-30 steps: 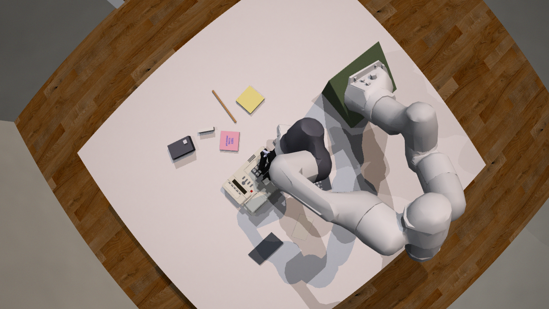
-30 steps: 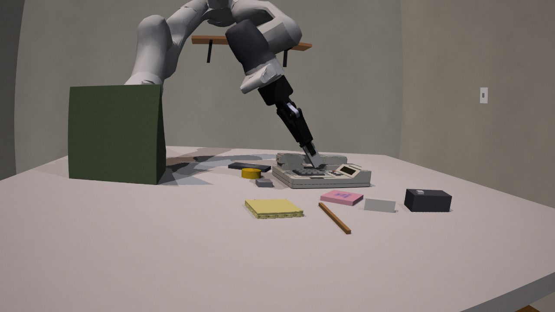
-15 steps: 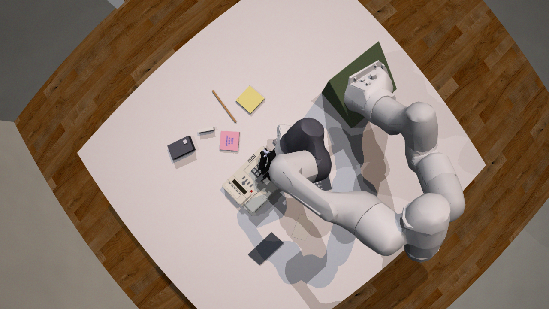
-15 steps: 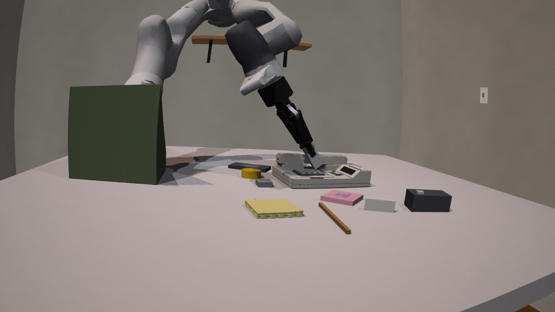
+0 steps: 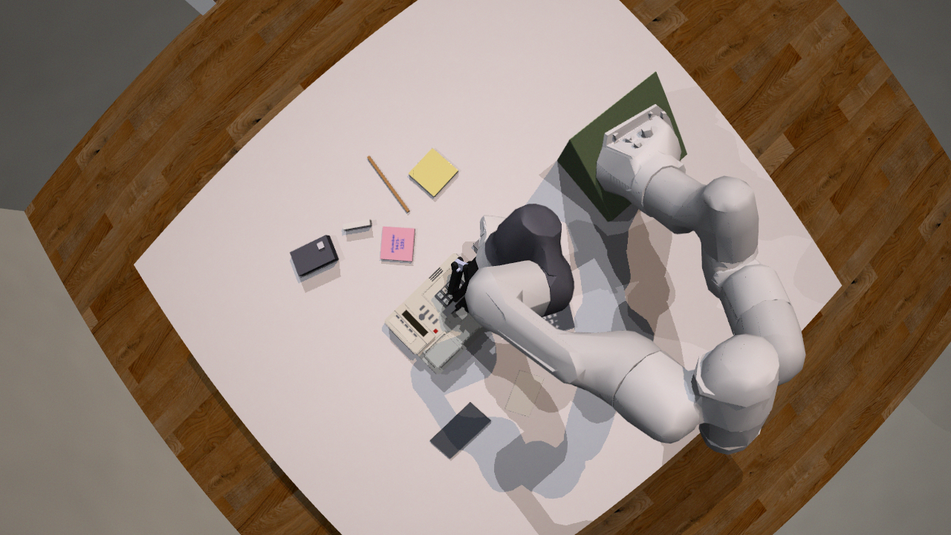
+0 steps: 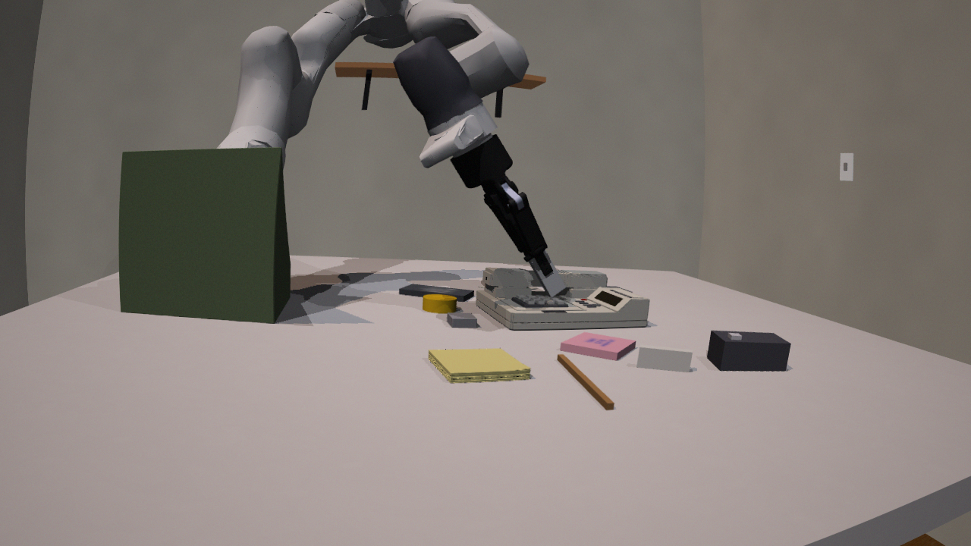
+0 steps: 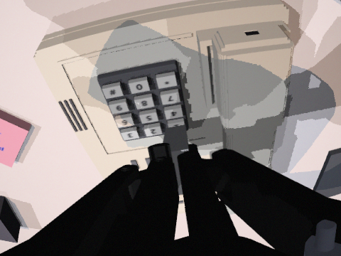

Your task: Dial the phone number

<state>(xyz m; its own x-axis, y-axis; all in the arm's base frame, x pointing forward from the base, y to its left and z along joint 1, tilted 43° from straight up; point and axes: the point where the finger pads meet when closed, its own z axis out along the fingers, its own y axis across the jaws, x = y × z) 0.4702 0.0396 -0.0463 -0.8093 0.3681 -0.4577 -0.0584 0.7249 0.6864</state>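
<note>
Right now the handset is 2 cm ahead of my hand, 6 cm to the left of it and 2 cm below it. The rest, counted from my hand: pink note (1 cm ahead, 19 cm to the right, 6 cm below); grey block (13 cm behind, 6 cm to the right, 6 cm below); pale card (2 cm ahead, 26 cm to the left, 6 cm below).
</note>
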